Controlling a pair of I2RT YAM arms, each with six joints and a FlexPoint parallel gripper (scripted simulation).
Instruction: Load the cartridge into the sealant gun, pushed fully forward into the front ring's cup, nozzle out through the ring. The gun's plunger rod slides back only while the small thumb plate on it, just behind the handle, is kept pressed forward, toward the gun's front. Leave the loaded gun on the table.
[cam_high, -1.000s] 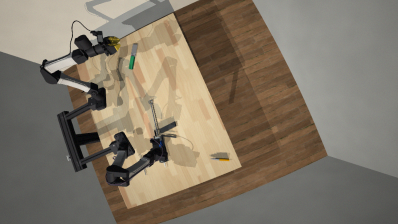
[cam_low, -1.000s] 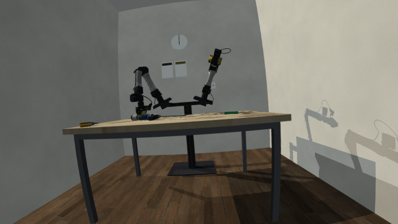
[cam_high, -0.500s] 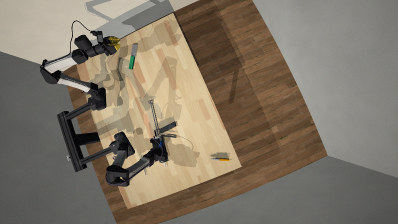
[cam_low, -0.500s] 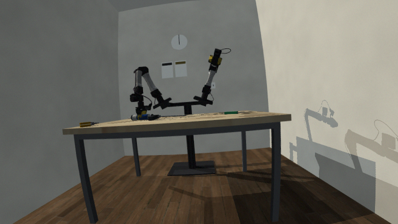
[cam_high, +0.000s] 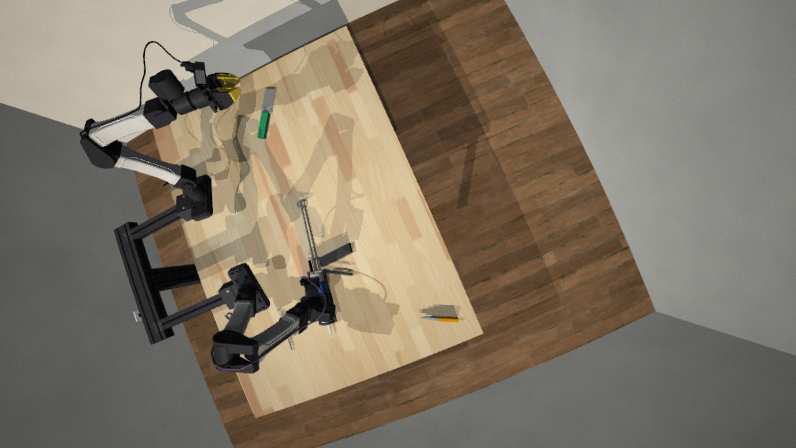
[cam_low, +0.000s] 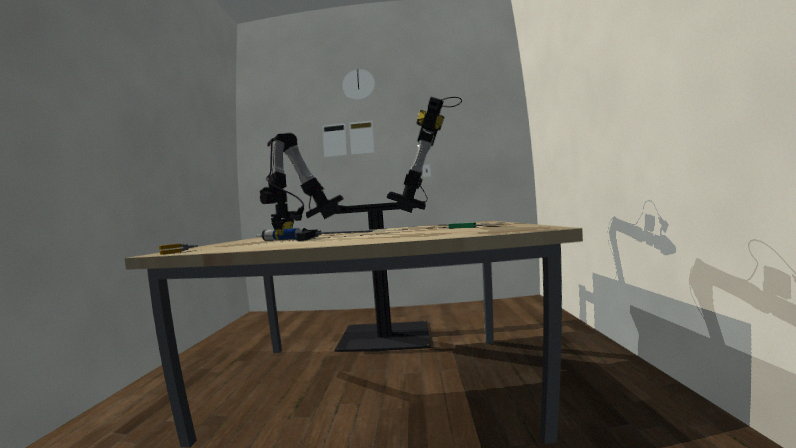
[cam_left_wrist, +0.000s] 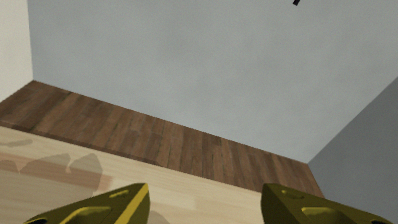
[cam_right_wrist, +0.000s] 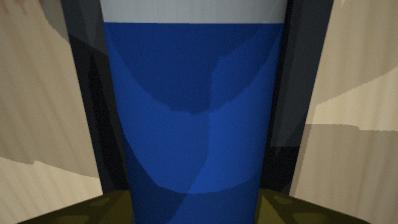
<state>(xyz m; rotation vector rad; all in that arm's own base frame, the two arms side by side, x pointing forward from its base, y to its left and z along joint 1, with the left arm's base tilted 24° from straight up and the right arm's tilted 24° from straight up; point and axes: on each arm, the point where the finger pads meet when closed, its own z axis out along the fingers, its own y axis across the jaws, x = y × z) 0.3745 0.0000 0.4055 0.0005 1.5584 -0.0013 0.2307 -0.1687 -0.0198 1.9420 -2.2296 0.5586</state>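
Observation:
My right hand is 2 cm to the left of the cartridge, 1 cm past it and 1 cm above it. Round my right hand: plunger rod (26 cm to the left, 8 cm ahead, 2 cm below); thumb plate (17 cm to the left, 5 cm ahead, 1 cm below); dark screwdriver (23 cm behind, 5 cm to the right, 2 cm below).

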